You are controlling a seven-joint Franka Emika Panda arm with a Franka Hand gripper.
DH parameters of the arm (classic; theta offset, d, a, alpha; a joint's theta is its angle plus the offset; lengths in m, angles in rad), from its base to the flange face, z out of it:
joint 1: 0 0.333 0 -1.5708
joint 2: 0 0 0 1.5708
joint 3: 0 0.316 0.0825 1.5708
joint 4: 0 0 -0.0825 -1.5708
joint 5: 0 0.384 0 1.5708
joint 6: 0 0 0.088 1.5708
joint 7: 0 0.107 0 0
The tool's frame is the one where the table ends.
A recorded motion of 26 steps. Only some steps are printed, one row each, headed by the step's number.
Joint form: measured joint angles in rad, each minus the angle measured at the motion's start. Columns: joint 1, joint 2, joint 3, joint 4, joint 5, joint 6, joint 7.
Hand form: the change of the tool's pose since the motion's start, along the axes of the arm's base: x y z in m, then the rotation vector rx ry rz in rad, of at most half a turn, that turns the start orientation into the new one. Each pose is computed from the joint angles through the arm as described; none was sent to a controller.
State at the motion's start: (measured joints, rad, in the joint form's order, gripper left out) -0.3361 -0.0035 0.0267 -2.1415 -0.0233 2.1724 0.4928
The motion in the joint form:
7: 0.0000 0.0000 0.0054 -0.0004 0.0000 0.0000 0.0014
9: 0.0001 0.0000 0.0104 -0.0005 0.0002 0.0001 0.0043
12: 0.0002 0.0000 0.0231 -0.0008 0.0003 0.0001 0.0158
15: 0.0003 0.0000 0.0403 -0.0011 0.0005 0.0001 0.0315
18: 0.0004 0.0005 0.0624 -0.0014 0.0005 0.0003 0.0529
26: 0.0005 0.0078 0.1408 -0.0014 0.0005 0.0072 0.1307
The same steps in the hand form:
7: 0.0008 0.0028 -0.0002 0.0001 0.0003 0.0040
9: 0.0016 0.0055 -0.0002 0.0004 0.0002 0.0061
12: 0.0035 0.0121 -0.0004 0.0008 0.0002 0.0074
15: 0.0061 0.0211 -0.0005 0.0014 0.0000 0.0089
18: 0.0091 0.0328 -0.0009 0.0021 0.0000 0.0097
26: 0.0192 0.0740 -0.0042 0.0054 -0.0018 0.0106

